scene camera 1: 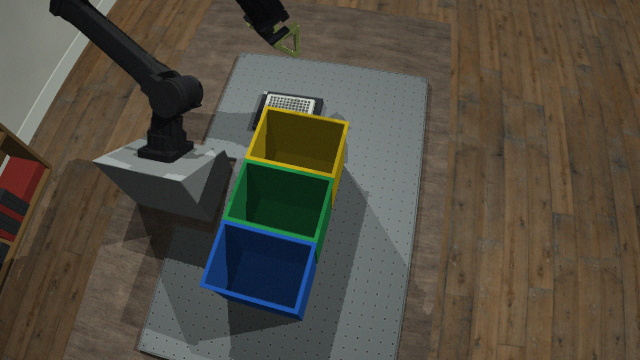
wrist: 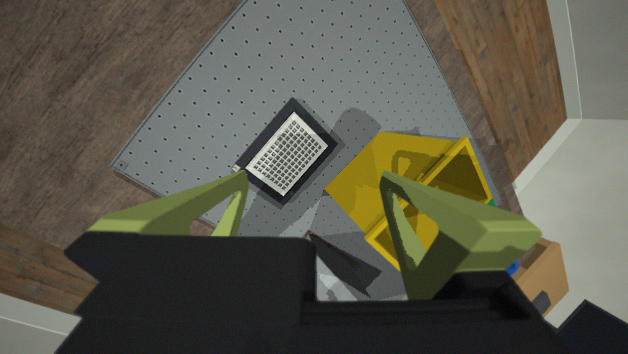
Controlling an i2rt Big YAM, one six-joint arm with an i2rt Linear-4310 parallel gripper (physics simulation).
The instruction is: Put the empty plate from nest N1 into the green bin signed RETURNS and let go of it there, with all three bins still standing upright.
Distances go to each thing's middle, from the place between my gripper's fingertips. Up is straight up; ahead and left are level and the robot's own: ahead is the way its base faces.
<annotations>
Right now my hand is 10 mm past the white gridded plate (wrist: 294, 147), 30 mm to the left of it and 210 mm above it. From my hand the other things lie so: dark nest (wrist: 278, 120): 10 mm behind, 30 mm to the right, 220 mm below; green bin (scene camera 1: 282, 200): 60 mm ahead, 330 mm to the right, 140 mm below; yellow bin (scene camera 1: 310, 143): 70 mm ahead, 200 mm to the right, 140 mm below.
</annotations>
